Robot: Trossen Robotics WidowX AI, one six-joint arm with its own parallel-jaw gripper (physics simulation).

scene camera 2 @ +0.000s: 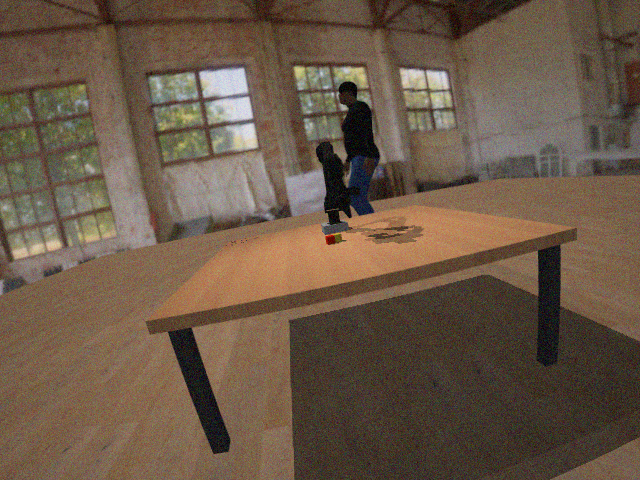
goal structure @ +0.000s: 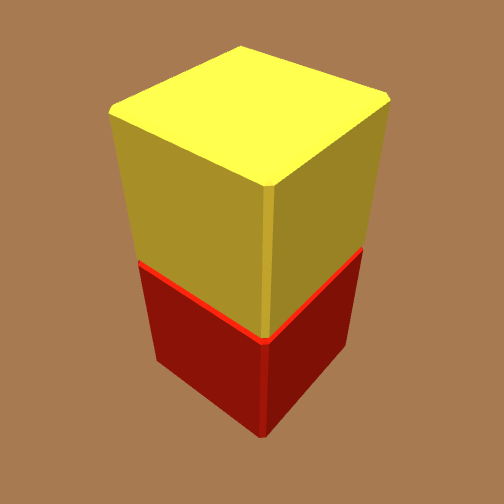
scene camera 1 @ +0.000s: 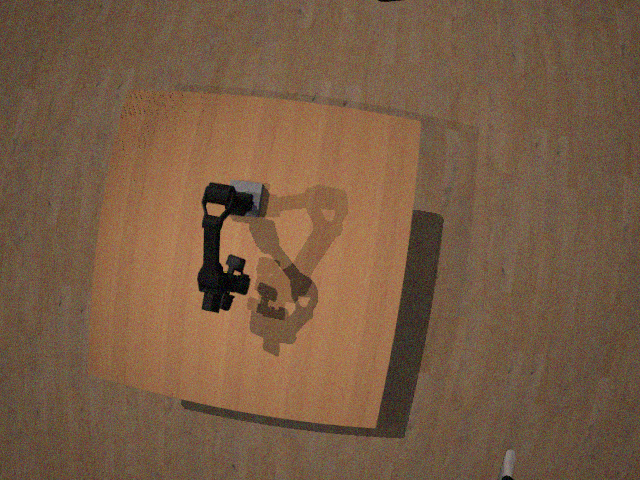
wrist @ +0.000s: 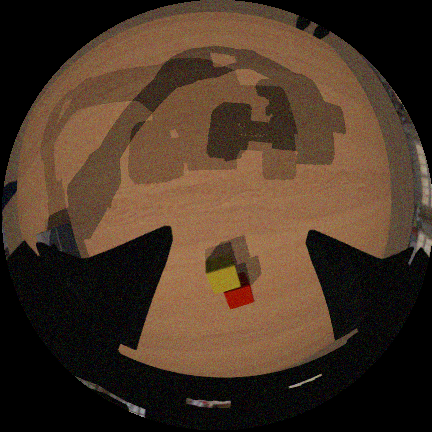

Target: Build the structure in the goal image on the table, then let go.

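Pixels of known places: gripper, fingertip midpoint: (scene camera 2: 350, 217) (wrist: 243, 235); arm's base, link origin: (scene camera 2: 334, 223) (scene camera 1: 243, 202).
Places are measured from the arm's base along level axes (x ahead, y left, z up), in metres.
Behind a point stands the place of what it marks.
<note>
A yellow cube (scene camera 2: 338, 238) {x 0.289, y -0.093, z -0.028 m} (wrist: 223, 278) {x 0.273, y -0.090, z -0.010 m} and a red cube (scene camera 2: 329, 239) {x 0.297, y -0.136, z -0.021 m} (wrist: 239, 297) {x 0.281, y -0.127, z -0.010 m} stand side by side on the table (scene camera 1: 310, 155) {x -0.178, y 0.261, z -0.043 m} (scene camera 2: 258, 279) {x 0.567, y -0.475, z -0.043 m} (wrist: 200, 345) {x 0.164, y -0.274, z -0.043 m}, slightly offset and touching or almost touching. In scene camera 1 the arm covers them. My gripper (wrist: 243, 235) {x 0.301, y -0.026, z 0.049 m} is open, pointing down, with nothing between its fingers. In the wrist view both cubes lie between the two black fingers, a little lower in the picture than the fingertips, and the gripper is above them. In scene camera 2 the fingertips are hard to make out against the dark arm.
The arm's grey base (scene camera 1: 256, 192) {x -0.036, y 0.051, z -0.001 m} (scene camera 2: 334, 227) {x 0.042, y -0.020, z -0.015 m} (wrist: 62, 239) {x 0.052, y 0.029, z -0.011 m} stands on the table close behind the cubes in scene camera 2. Arm shadows fall across the table. A person in a black top (scene camera 2: 360, 129) stands beyond the table.
</note>
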